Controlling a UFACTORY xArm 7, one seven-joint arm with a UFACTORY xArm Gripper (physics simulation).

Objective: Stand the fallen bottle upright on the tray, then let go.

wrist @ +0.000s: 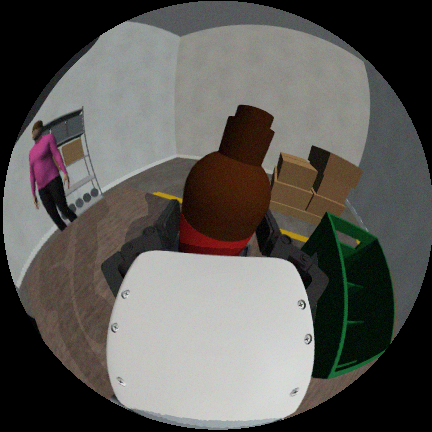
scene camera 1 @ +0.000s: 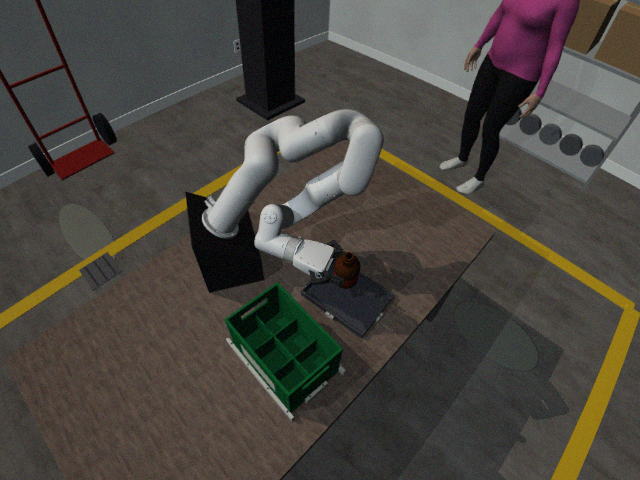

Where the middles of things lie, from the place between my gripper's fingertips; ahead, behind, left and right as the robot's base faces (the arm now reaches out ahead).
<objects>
Right now my hand is 1 cm past the brown bottle [wrist: 226, 193] and 2 cm below it.
</objects>
